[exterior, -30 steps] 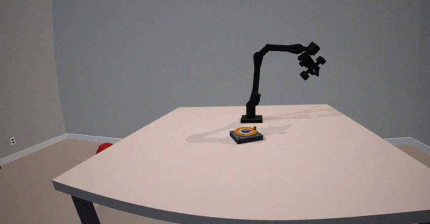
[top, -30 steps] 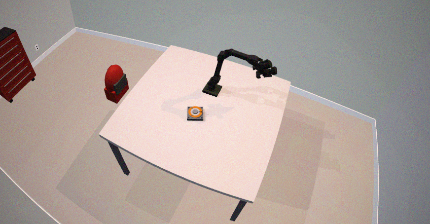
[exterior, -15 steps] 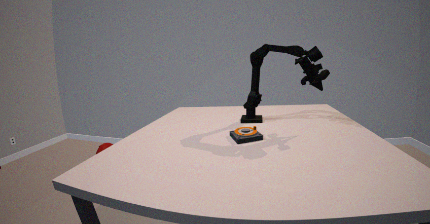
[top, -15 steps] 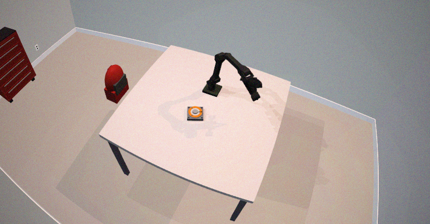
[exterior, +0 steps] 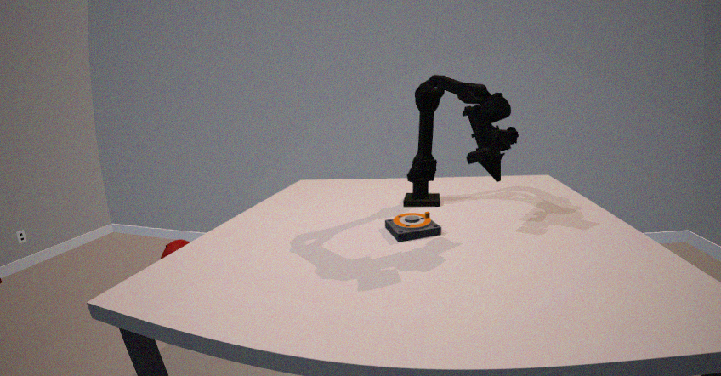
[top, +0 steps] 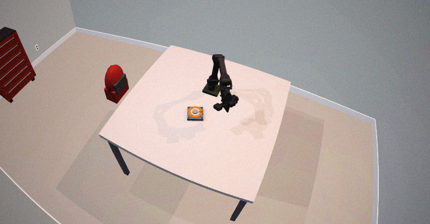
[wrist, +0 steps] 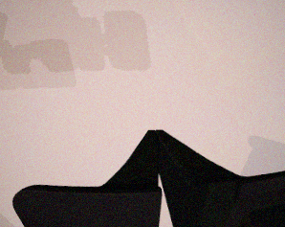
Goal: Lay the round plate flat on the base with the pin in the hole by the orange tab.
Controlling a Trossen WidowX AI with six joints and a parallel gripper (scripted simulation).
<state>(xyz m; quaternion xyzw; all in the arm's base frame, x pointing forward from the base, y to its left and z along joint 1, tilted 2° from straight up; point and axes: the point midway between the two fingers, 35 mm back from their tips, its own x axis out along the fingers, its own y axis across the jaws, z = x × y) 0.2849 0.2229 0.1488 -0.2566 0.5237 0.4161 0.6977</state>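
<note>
My gripper tip is 240 mm to the left of the square base, 110 mm above it and 20 mm short of it.
</note>
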